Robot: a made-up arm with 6 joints.
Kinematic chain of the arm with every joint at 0, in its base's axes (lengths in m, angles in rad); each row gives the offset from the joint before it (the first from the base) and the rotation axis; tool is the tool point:
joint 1: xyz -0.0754 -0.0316 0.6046 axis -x
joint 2: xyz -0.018 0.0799 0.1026 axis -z
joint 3: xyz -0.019 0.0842 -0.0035 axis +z
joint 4: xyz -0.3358 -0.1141 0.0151 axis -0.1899 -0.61 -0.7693
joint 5: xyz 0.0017 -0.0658 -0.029 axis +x
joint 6: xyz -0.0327 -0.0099 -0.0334 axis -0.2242 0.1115 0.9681
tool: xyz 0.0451 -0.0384 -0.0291
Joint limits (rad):
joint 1: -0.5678..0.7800
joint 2: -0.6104..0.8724
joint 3: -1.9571..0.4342
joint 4: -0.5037..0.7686
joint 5: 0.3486..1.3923
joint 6: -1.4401..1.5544
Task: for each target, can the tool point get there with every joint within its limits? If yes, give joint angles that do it. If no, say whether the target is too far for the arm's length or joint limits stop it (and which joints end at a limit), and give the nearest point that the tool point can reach.
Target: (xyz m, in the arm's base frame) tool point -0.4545 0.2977 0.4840
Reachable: yes | joints 0.3253 0.0156 -0.8667 0.2851 1.0407 -1.1966
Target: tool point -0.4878 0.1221 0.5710
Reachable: yes | joints 0.2680 0.1687 -0.1523 -0.2972 1.2965 -0.6910
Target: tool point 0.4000 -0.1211 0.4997
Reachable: no: joint limits stop it (at a limit: joint 1, joint 2, joint 3, joint 5, joint 6) | nearest point 0.2667 0.2322 0.3534 | short by 0.405 m
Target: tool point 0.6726 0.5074 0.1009
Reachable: no: too far | nearest point 0.2835 0.2917 0.3025 | short by 0.488 m
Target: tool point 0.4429 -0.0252 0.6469
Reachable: no: joint limits stop it (at a limit: joint 1, joint 2, joint 3, joint 4, joint 6) | nearest point 0.2518 0.2255 0.8515 | short by 0.376 m
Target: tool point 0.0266 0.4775 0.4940
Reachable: yes | joints 0.2156 0.5504 -1.6967 -0.0035 1.0549 -0.4015
